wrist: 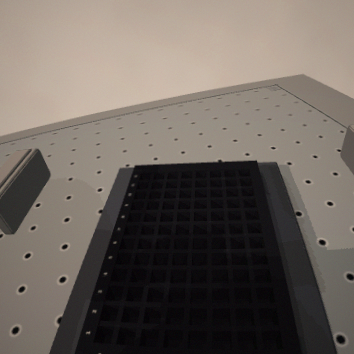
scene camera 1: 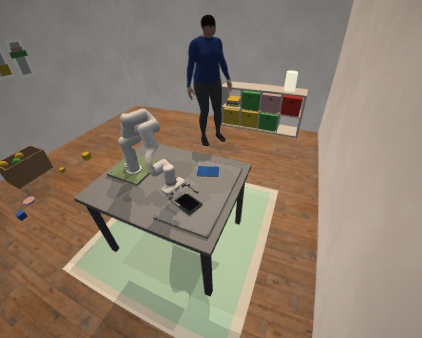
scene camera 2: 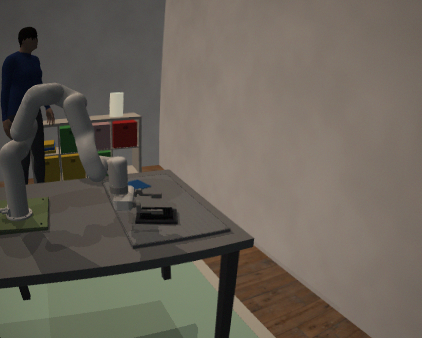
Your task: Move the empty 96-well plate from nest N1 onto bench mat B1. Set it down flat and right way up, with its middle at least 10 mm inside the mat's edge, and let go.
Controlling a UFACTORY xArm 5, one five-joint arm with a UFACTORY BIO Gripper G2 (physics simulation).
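Frame: origin at the arm's base, x ahead, y left, z up, level; metres.
Seen in the pictures: hand, its tool point: [wrist: 186,177] [scene camera 1: 187,197] [scene camera 2: 156,203]; arm's base, origin of its link: [scene camera 1: 134,169] [scene camera 2: 19,214].
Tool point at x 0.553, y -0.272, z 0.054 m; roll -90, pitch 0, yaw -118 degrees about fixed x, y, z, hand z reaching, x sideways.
Pixels of each thing's top centre, then the offset from my tool point to it. "pt": a spot on its surface instead. Level surfaces: height alone.
- black 96-well plate, centre of its top: [wrist: 190,235] [scene camera 2: 156,211] [scene camera 1: 187,201] dx -0.002, dy +0.002, dz -0.034 m
- dark grey nest, a spot on its surface: [wrist: 290,240] pt dx -0.022, dy -0.047, dz -0.049 m
- blue bench mat, height of its surface: dz -0.059 m
- perforated board, height of its surface: dz -0.061 m
- grey table, height of its surface: dz -0.074 m
The black 96-well plate [scene camera 1: 188,201] [scene camera 2: 167,214] [wrist: 190,240] sits flat, wells up, in the dark grey nest [wrist: 290,240] on the perforated board. Its near end is cut off in the wrist view. My gripper [scene camera 1: 185,196] [scene camera 2: 161,203] [wrist: 187,170] is open and empty, reaching over the plate with its fingers spread wide to either side. In the wrist view a gap shows between each finger and the plate. The blue bench mat [scene camera 1: 208,171] [scene camera 2: 138,185] lies flat towards the board's back end; my gripper is away from it.
The perforated board [scene camera 1: 220,200] [scene camera 2: 200,227] [wrist: 45,270] lies on the grey table [scene camera 1: 115,200] [scene camera 2: 75,245]. The arm's base stands on a green plate [scene camera 1: 117,171] [scene camera 2: 40,215] at the other side. A person [scene camera 1: 207,65] [scene camera 2: 20,75] stands beyond the table.
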